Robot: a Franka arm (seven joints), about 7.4 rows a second.
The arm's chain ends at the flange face. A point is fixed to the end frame.
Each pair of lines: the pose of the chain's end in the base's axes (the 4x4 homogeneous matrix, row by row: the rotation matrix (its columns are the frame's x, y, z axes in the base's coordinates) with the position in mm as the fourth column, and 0 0 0 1 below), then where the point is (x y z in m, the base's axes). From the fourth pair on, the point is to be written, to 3 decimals.
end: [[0.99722, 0.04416, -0.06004, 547.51], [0.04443, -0.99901, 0.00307, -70.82], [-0.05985, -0.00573, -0.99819, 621.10], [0, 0, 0, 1]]
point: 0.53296 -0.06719 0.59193
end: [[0.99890, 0.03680, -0.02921, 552.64], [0.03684, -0.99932, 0.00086, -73.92], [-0.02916, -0.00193, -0.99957, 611.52], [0, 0, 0, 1]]
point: 0.53903 -0.07026 0.58191
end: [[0.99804, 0.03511, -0.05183, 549.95], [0.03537, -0.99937, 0.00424, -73.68], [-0.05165, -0.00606, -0.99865, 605.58], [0, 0, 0, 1]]
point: 0.53568 -0.06990 0.57630
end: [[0.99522, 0.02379, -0.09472, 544.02], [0.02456, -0.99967, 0.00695, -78.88], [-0.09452, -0.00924, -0.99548, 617.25], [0, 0, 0, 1]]
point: 0.529 -0.075 0.589
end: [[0.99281, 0.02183, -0.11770, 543.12], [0.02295, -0.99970, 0.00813, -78.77], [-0.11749, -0.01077, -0.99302, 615.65], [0, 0, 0, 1]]
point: 0.527 -0.075 0.587
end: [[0.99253, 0.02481, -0.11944, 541.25], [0.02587, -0.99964, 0.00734, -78.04], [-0.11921, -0.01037, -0.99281, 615.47], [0, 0, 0, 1]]
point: 0.525 -0.074 0.587
